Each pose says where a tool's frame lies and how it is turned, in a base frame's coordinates. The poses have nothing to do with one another.
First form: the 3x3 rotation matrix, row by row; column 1 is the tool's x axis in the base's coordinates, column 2 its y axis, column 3 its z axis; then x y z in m. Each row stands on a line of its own.
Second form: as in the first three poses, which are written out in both.
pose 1, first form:
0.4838 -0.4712 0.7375
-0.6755 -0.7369 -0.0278
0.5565 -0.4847 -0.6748
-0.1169 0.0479 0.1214
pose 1, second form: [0.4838 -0.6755 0.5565 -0.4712 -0.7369 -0.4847 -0.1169 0.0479 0.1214]
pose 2, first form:
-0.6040 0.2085 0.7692
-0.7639 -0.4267 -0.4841
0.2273 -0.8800 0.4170
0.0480 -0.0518 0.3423
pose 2, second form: [-0.6040 -0.7639 0.2273 0.2085 -0.4267 -0.8800 0.0480 -0.0518 0.3423]
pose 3, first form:
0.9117 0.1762 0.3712
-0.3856 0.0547 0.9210
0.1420 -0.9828 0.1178
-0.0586 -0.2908 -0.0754
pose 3, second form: [0.9117 -0.3856 0.1420 0.1762 0.0547 -0.9828 -0.0586 -0.2908 -0.0754]
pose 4, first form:
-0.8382 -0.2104 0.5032
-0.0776 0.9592 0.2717
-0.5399 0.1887 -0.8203
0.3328 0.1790 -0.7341
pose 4, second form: [-0.8382 -0.0776 -0.5399 -0.2104 0.9592 0.1887 0.3328 0.1790 -0.7341]
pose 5, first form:
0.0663 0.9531 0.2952
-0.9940 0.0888 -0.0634
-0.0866 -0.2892 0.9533
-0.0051 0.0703 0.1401
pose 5, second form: [0.0663 -0.9940 -0.0866 0.9531 0.0888 -0.2892 -0.0051 0.0703 0.1401]
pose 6, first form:
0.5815 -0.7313 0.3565
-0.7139 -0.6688 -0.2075
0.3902 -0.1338 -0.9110
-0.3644 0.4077 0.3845
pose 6, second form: [0.5815 -0.7139 0.3902 -0.7313 -0.6688 -0.1338 -0.3644 0.4077 0.3845]
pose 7, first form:
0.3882 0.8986 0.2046
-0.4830 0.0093 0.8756
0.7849 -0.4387 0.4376
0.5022 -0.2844 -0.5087
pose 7, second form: [0.3882 -0.4830 0.7849 0.8986 0.0093 -0.4387 0.5022 -0.2844 -0.5087]
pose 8, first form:
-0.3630 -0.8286 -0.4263
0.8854 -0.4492 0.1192
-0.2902 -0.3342 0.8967
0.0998 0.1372 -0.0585
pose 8, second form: [-0.3630 0.8854 -0.2902 -0.8286 -0.4492 -0.3342 0.0998 0.1372 -0.0585]
